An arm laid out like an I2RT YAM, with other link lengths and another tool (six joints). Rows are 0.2 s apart.
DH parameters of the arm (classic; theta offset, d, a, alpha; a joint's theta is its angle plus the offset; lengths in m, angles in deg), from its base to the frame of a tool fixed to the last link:
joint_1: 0 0.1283 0.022 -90
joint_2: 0 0 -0.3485 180
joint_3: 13.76 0 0.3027 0
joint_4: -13.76 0.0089 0.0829 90
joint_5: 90 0.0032 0 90
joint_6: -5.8 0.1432 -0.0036 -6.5
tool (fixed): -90 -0.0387 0 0
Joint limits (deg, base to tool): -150..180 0..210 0..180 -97..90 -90..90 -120..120
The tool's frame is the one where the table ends.
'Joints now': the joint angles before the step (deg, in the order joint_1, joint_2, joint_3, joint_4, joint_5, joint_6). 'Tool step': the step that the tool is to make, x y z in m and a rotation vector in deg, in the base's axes. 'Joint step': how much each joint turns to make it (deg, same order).
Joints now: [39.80, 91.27, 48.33, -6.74, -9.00, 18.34]
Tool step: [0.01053, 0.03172, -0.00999, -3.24, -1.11, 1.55]
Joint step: [3.05, 5.67, 4.84, -0.59, 3.40, -0.87]
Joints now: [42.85, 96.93, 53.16, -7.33, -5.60, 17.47]
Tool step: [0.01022, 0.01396, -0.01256, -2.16, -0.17, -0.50]
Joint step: [0.90, 3.94, 2.67, -0.08, 2.19, 0.06]
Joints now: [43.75, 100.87, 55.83, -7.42, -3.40, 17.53]
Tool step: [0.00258, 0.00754, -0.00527, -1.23, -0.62, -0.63]
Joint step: [0.89, 1.58, 1.05, 0.13, 1.97, 0.41]
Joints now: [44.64, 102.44, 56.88, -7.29, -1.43, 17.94]
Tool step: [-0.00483, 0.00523, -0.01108, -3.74, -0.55, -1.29]
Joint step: [1.83, 1.50, 0.50, -1.30, 4.27, 0.75]
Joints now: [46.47, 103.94, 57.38, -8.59, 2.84, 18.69]
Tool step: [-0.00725, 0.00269, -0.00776, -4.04, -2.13, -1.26]
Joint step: [2.10, 0.68, -0.32, -0.58, 5.44, 0.37]
